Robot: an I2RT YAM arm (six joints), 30 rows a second.
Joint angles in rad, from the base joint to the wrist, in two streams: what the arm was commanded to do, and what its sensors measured. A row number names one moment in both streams.
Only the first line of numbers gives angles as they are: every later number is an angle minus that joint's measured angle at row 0.
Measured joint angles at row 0:
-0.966, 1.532, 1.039, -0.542, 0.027, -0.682
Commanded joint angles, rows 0 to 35:
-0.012, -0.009, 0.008, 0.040, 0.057, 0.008
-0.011, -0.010, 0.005, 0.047, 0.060, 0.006
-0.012, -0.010, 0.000, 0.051, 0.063, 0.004
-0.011, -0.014, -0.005, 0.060, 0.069, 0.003
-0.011, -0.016, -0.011, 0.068, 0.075, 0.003
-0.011, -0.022, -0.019, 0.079, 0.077, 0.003
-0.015, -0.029, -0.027, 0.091, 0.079, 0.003
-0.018, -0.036, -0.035, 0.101, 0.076, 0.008
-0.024, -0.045, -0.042, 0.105, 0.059, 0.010
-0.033, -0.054, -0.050, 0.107, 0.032, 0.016
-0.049, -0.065, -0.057, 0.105, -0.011, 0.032
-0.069, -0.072, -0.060, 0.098, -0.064, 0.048
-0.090, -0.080, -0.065, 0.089, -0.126, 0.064
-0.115, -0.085, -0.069, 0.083, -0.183, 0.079
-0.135, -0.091, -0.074, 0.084, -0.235, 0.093
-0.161, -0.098, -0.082, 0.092, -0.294, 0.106
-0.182, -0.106, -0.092, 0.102, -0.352, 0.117
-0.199, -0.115, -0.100, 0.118, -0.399, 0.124
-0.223, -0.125, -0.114, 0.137, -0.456, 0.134
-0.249, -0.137, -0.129, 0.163, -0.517, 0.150
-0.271, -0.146, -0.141, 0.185, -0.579, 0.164
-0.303, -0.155, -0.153, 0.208, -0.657, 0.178
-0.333, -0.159, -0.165, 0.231, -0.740, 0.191
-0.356, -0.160, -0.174, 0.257, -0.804, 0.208
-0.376, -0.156, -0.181, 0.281, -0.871, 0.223
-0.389, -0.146, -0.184, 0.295, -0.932, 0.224
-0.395, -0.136, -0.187, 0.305, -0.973, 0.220
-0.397, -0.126, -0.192, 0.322, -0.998, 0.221
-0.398, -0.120, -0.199, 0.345, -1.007, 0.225
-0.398, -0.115, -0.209, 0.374, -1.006, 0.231
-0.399, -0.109, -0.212, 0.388, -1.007, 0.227
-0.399, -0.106, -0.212, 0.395, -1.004, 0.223
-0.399, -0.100, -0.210, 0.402, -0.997, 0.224
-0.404, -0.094, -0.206, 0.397, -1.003, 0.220
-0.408, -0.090, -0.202, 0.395, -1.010, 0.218
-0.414, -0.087, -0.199, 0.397, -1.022, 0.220
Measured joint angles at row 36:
-0.400, -0.086, -0.212, 0.319, -0.915, 0.218
